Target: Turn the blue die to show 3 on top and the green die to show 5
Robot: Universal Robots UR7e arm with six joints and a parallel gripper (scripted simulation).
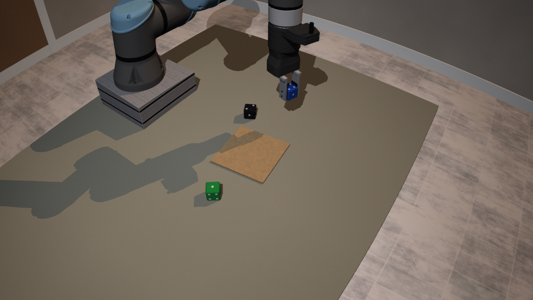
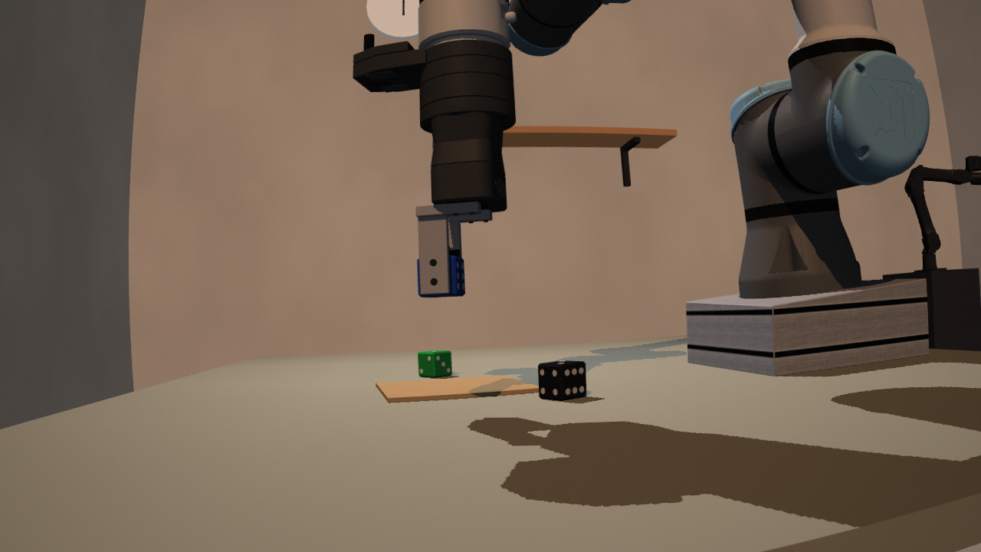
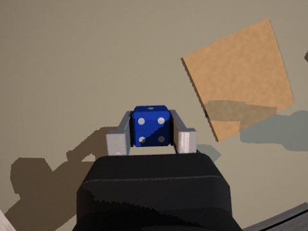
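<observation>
Right now the black die is 10 cm behind my hand, 9 cm below it and 3 cm to the right of it. Also, from my hand: green die (29 cm to the right, 9 cm below, 1 cm behind); then brown mat (14 cm to the right, 11 cm below, 2 cm behind); then blue die (right at my hand).
</observation>
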